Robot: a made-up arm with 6 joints.
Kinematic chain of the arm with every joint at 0, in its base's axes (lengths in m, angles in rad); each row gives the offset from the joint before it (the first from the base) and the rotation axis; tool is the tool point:
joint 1: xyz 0 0 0.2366 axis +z
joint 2: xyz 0 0 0 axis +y
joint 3: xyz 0 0 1.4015 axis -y
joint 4: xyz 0 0 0 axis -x
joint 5: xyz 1.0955 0 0 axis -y
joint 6: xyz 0 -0.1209 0 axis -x
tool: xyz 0 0 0
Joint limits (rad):
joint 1: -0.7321..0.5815
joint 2: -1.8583..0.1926
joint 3: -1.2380..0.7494
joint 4: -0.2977..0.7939
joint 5: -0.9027..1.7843
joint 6: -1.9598..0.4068
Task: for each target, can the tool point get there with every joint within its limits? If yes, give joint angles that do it. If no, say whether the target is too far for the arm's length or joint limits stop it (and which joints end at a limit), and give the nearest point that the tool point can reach.
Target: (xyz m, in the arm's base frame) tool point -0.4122 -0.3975 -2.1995
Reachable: no: joint limits stop it (at a limit: joint 2, joint 3, joint 4) | nearest point -0.3219 -0.3104 0.4471 | short by 2.650 m
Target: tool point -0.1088 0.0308 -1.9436
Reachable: no: joint limits stop it (at a limit: joint 2, joint 3, joint 4) | nearest point -0.4302 0.1218 0.4471 | short by 2.414 m
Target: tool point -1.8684 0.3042 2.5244
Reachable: no: too far | nearest point -1.4686 0.2391 2.0348 | short by 0.635 m
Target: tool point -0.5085 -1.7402 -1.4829
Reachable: no: joint limits stop it (at a limit: joint 1, joint 2, joint 3) | nearest point -1.8999 -1.3519 0.3237 | short by 2.313 m
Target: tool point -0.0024 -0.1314 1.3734
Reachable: yes | joints -0.4459 -0.8213 -0.6705 0.1466 -0.3007 -1.0375
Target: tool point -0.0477 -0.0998 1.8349
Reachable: yes | joints -0.5801 -0.7282 -0.2471 0.4360 1.5278 -0.0222
